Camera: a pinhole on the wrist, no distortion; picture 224 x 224 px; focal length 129.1 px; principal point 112.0 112.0 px. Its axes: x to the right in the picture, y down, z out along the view. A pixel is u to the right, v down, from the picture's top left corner.
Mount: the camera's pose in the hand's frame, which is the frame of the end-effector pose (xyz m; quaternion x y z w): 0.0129 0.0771 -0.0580 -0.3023 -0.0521 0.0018 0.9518
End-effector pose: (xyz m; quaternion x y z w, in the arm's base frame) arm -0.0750 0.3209 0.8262 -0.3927 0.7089 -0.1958 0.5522
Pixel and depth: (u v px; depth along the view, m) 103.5 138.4 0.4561
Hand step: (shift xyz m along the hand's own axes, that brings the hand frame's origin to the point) -0.0601 0.4146 0.2556
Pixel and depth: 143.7 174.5 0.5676
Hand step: 0.1023 0.6330 0.2583
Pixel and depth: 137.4 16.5 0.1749
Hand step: 0.0260 0.0732 0.1618
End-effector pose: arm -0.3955 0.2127 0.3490 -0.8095 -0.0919 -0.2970 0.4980
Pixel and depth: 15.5 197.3 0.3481
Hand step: -0.2743 0.4562 0.0667
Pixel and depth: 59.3 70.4 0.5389
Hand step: -0.2648 0.2375 0.4579
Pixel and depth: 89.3 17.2 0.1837
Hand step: -0.0414 0.0714 0.1656
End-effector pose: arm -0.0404 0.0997 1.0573 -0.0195 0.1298 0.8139 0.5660
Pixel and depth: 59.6 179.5 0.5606
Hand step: -0.2614 0.6312 0.2061
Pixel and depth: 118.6 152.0 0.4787
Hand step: -0.0066 0.4745 0.2476
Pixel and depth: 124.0 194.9 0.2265
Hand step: 0.0152 0.3270 0.0442
